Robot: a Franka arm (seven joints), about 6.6 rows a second.
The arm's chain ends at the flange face. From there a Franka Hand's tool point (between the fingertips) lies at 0.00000 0.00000 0.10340 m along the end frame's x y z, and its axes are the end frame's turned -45 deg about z.
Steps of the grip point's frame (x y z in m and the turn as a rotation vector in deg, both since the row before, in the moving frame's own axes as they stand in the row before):
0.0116 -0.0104 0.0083 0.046 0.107 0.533
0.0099 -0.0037 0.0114 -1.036 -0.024 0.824
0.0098 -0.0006 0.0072 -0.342 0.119 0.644
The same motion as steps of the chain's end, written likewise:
0.0008 -0.0154 0.0083 0.108 0.043 0.533
0.0031 -0.0110 0.0114 -0.750 0.716 0.824
0.0059 -0.0076 0.0072 -0.158 0.326 0.644

